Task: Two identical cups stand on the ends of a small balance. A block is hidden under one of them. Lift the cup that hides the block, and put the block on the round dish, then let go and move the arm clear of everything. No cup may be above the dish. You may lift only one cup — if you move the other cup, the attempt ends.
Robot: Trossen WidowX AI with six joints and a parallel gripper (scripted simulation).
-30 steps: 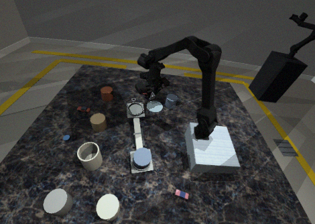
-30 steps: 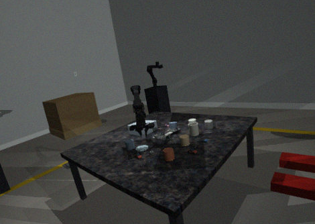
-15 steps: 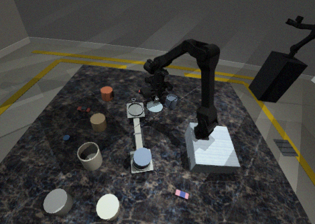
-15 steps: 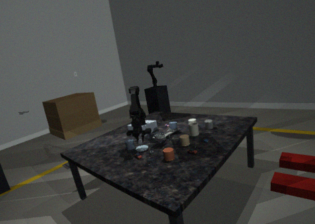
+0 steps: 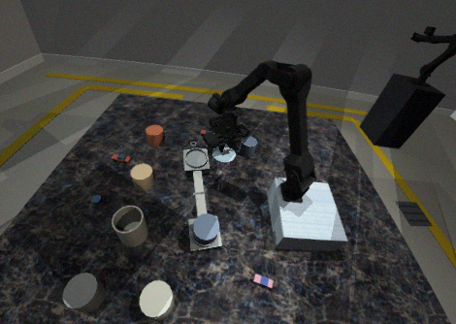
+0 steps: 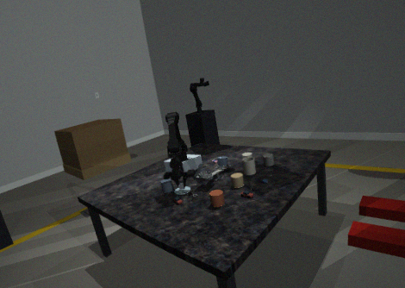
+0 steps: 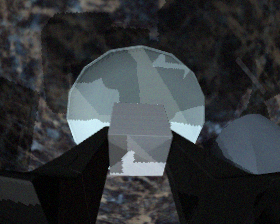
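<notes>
The pale blue round dish is 2 cm below my gripper tip. From my gripper tip the other things lie so: orange cylinder 32 cm ahead, 4 cm to the right, 1 cm above; then tan cylinder 26 cm ahead, 19 cm to the left, 1 cm above; then small balance 23 cm to the left, 8 cm ahead, 1 cm above.
</notes>
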